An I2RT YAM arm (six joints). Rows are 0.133 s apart.
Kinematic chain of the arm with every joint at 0, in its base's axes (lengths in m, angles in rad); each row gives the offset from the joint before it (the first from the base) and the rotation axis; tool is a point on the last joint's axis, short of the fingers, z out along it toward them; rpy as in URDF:
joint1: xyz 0 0 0.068 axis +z
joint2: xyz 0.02 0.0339 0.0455 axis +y
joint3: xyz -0.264 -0.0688 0 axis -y
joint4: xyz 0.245 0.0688 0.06 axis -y
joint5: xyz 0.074 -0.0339 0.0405 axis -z
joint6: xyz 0.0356 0 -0.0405 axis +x
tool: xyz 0 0 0 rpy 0 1.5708 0
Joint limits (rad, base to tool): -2.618..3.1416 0..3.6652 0..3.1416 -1.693..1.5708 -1.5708..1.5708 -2.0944..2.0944
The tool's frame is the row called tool.
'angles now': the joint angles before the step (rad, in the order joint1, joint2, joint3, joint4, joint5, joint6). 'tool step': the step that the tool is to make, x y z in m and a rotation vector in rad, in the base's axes. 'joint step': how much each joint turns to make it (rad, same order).
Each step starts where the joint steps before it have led.
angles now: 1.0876, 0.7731, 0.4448, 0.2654, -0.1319, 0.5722
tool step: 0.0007, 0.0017, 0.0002, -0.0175, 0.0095, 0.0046
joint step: 0.0000, 0.0107, 0.0121, -0.0214, -0.0046, -0.0001
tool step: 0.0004, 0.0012, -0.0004, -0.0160, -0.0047, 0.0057
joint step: 0.0002, 0.0077, 0.0063, -0.0123, -0.0044, -0.0122
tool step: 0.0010, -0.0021, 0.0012, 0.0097, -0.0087, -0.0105
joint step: -0.0094, -0.0091, -0.0029, 0.0060, 0.0014, -0.0031
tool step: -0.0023, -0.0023, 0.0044, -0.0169, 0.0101, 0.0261
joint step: 0.0001, -0.0184, 0.0214, -0.0597, -0.0259, -0.0016
